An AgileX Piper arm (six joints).
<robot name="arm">
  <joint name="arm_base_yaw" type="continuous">
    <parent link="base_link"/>
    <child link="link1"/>
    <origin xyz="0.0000 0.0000 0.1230" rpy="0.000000 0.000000 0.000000"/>
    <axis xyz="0 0 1"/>
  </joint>
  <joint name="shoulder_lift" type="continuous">
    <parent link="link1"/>
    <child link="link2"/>
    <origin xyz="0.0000 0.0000 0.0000" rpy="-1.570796 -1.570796 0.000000"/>
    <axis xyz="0 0 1"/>
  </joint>
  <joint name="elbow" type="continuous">
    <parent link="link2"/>
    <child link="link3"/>
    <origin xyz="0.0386 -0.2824 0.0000" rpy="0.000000 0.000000 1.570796"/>
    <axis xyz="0 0 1"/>
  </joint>
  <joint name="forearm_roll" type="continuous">
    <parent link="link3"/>
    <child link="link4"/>
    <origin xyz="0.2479 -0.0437 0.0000" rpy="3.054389 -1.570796 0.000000"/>
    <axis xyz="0 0 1"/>
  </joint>
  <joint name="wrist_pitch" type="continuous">
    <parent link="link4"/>
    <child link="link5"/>
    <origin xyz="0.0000 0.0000 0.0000" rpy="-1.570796 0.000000 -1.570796"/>
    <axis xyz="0 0 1"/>
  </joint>
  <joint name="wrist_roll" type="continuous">
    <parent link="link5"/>
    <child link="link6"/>
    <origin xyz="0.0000 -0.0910 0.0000" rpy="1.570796 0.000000 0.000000"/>
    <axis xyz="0 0 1"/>
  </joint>
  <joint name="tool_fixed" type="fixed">
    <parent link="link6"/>
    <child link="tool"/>
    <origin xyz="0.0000 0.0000 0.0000" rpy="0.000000 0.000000 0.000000"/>
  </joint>
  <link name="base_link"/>
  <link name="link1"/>
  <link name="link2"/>
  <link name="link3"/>
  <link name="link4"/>
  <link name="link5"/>
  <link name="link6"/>
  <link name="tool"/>
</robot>
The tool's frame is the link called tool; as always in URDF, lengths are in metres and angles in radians. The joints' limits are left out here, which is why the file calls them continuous.
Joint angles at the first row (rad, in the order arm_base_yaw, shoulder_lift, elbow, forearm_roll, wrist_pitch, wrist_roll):
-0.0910, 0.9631, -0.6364, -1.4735, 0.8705, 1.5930
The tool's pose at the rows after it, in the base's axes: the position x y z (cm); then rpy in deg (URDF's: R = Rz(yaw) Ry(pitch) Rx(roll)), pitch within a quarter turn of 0, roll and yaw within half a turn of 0:
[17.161, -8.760, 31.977, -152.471, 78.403, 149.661]
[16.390, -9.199, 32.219, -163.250, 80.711, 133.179]
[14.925, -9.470, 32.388, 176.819, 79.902, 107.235]
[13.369, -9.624, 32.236, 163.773, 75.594, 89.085]
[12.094, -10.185, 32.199, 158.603, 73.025, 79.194]
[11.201, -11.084, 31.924, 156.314, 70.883, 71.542]
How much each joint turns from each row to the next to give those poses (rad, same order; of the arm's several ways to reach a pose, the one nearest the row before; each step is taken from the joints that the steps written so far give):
0.0000, 0.0270, -0.0023, -0.0745, 0.0363, 0.0797
0.0000, -0.0021, 0.0000, -0.0041, 0.0963, 0.0638
0.0000, -0.0292, -0.0001, 0.0622, 0.0947, 0.0173
-0.0110, -0.0376, 0.0001, 0.0997, 0.0638, 0.0000
-0.0516, -0.0244, 0.0000, 0.0492, 0.0250, 0.0044
-0.0823, 0.0019, 0.0000, 0.0312, 0.0026, 0.0190

